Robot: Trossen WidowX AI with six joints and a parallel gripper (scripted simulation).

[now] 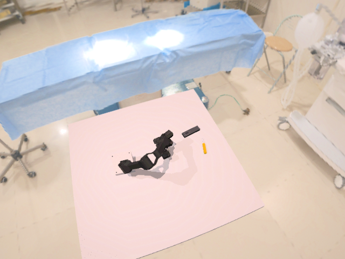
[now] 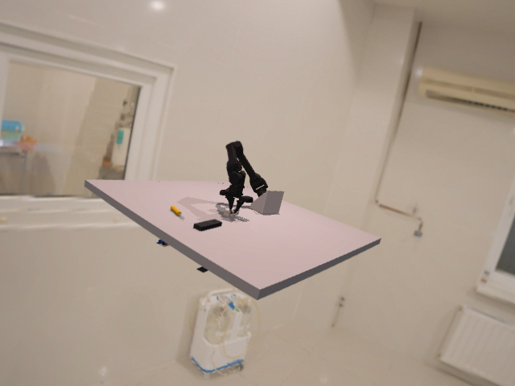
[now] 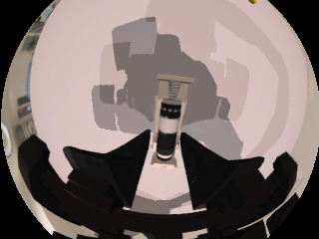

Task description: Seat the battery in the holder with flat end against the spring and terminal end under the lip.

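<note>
My gripper tip is right at the battery. Also, from my gripper tip: yellow-handled screwdriver 35 cm ahead, 2 cm to the right, 1 cm below; black oblong tray 29 cm ahead, 14 cm to the left.
</note>
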